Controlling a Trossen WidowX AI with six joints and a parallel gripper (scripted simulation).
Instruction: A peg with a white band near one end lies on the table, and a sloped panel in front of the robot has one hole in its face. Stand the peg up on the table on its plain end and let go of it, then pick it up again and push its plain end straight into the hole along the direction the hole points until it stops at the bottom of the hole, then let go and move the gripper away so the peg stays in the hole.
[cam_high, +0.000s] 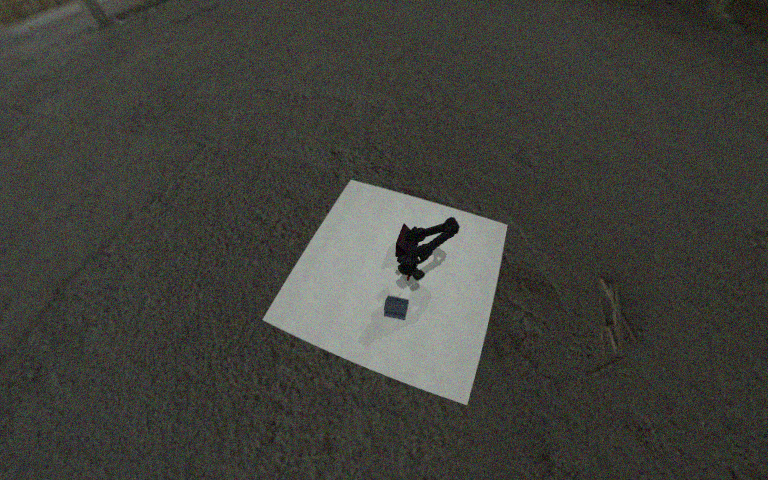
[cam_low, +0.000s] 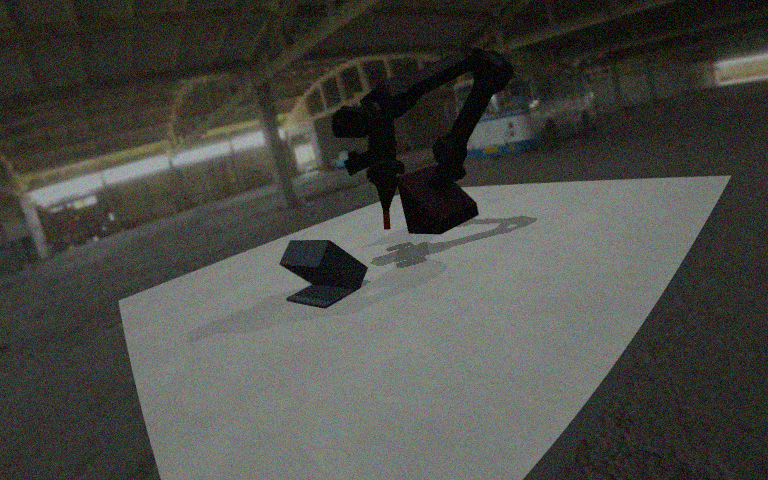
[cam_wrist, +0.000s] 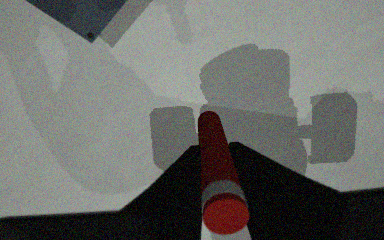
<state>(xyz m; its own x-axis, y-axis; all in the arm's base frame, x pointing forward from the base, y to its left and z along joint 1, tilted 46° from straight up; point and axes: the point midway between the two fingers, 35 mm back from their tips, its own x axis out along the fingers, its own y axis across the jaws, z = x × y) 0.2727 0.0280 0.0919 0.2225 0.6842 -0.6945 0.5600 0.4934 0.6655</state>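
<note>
Now: the dark sloped panel 180 mm ahead of my gripper tip, 20 mm to the right of it and 60 mm below it. From my gripper tip the other things lie so: red peg (20 mm above); then flat foot plate (200 mm ahead, 20 mm to the right, 110 mm below).
</note>
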